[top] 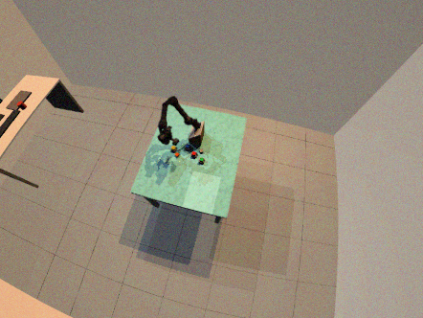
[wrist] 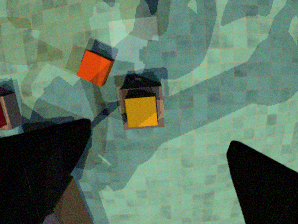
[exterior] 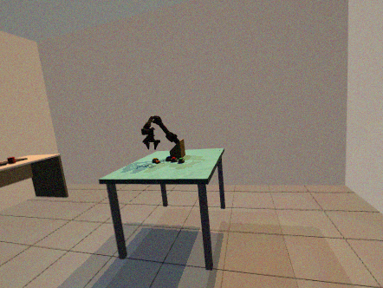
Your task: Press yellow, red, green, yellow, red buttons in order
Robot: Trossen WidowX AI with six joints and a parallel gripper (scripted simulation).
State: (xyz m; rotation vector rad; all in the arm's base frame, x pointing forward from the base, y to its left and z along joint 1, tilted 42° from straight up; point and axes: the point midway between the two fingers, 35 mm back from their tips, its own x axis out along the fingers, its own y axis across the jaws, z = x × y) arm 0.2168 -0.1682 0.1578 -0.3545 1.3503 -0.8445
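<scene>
Right now the yellow button is 10 cm below my gripper tip, 2 cm to the left of it and 1 cm behind it. Also, from my gripper tip: green button 31 cm to the left, 10 cm below, 7 cm ahead; red button 23 cm to the left, 10 cm below, 2 cm ahead; orange block 12 cm below, 6 cm to the left, 5 cm ahead.
</scene>
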